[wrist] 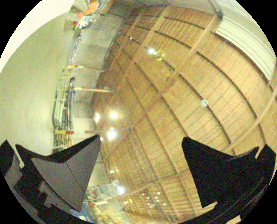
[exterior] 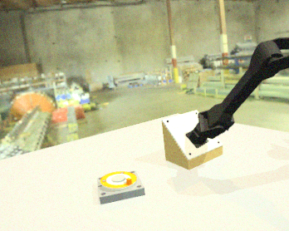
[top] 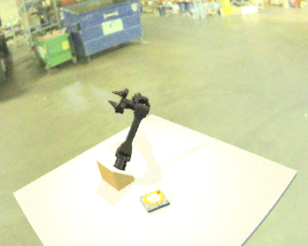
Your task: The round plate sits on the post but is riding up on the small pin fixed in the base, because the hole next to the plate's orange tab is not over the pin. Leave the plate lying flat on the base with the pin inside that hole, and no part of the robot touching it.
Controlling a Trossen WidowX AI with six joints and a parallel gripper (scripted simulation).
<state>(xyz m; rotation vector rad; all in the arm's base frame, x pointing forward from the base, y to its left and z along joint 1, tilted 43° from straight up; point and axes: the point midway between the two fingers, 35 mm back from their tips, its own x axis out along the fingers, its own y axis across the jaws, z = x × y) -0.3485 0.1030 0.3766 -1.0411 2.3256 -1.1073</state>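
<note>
Right now the grey square base is 650 mm ahead of my gripper tip, 350 mm to the right of it and 310 mm below it.
</note>
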